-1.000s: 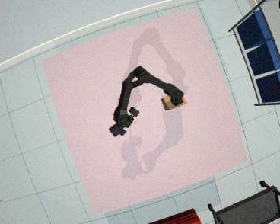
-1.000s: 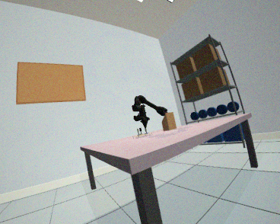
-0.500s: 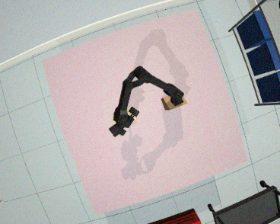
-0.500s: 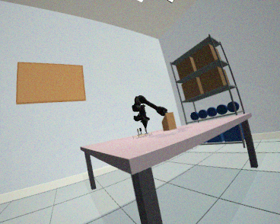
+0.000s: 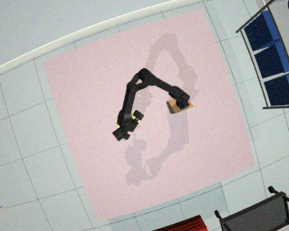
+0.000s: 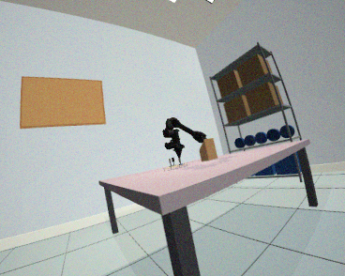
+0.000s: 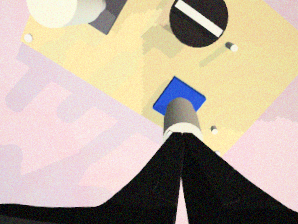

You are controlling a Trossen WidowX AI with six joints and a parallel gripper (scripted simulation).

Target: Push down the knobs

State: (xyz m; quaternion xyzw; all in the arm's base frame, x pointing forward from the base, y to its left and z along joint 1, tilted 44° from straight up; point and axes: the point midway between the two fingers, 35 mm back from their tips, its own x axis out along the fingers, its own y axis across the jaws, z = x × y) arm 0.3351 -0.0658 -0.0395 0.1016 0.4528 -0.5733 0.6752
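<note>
Now: the potentiometer knob 10 mm below my gripper tip. Round my gripper tip: tan potentiometer 20 mm ahead, 50 mm to the right, 20 mm below.
</note>
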